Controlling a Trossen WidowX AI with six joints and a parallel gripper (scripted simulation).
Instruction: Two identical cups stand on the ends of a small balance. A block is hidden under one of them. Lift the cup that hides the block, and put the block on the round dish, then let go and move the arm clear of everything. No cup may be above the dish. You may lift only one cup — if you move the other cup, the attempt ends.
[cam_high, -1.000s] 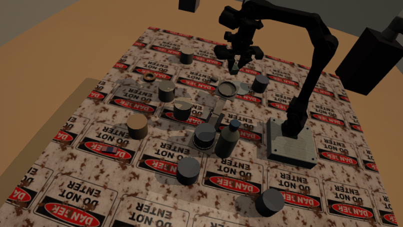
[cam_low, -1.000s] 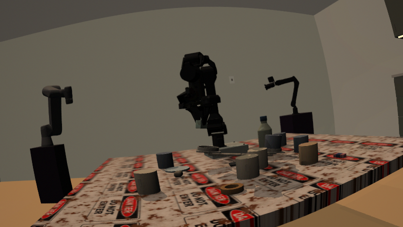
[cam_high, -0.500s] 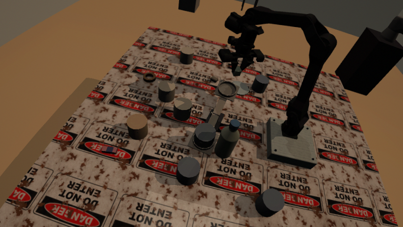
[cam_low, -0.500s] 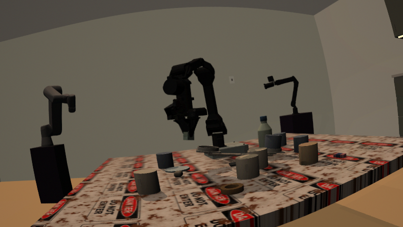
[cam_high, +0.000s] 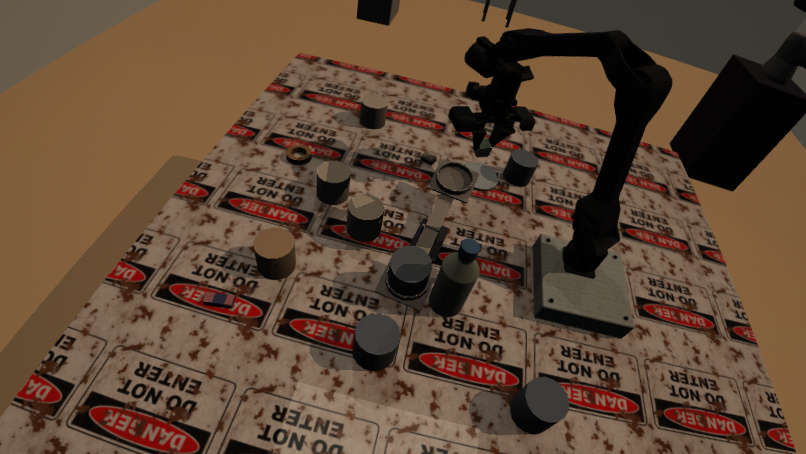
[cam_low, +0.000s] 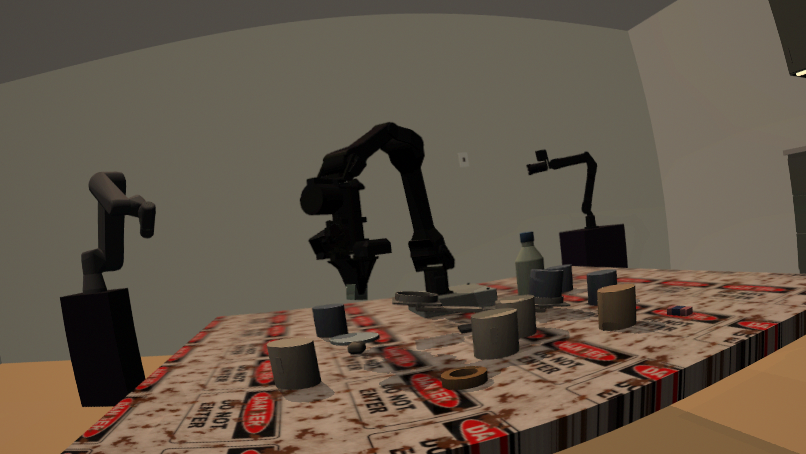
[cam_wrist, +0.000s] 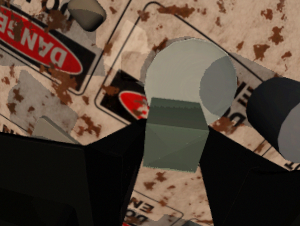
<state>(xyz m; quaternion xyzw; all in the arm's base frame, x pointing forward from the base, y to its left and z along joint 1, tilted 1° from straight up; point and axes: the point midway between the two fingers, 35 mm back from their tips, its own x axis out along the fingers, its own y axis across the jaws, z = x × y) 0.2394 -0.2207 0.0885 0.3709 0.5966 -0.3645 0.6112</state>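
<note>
Right now my gripper tip is 90 mm above the round grey dish, 20 mm to the left of it and 20 mm past it. Round my gripper tip: small dark lump: 110 mm ahead, 90 mm below, 20 mm to the right; green block: right at my gripper tip; green bottle: 370 mm to the left, 20 mm above, 10 mm ahead.
</note>
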